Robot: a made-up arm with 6 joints. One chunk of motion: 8 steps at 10 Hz.
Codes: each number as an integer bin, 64 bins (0 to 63) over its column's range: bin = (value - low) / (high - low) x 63, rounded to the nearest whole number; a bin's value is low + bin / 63 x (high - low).
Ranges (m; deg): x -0.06..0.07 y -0.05..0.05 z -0.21..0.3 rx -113..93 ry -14..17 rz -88..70
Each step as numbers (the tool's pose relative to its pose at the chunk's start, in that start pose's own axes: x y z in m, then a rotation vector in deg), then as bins.
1 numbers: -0.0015 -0.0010 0.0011 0.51 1.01 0.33
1 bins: 28 31 26 35 31 35
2 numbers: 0.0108 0.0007 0.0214 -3.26 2.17 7.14
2 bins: 34 32 29 34 33 38
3 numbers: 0.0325 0.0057 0.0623 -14.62 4.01 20.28
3 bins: 45 35 34 30 37 43
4 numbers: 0.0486 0.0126 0.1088 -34.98 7.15 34.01
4 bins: 53 39 39 24 43 49
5 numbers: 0.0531 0.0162 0.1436 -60.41 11.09 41.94
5 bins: 55 42 44 16 51 52
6 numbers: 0.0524 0.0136 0.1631 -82.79 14.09 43.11
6 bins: 54 40 46 9 57 52
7 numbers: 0.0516 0.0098 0.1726 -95.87 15.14 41.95
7 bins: 54 38 47 5 59 52
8 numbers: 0.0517 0.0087 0.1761 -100.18 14.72 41.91
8 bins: 54 37 48 4 58 52
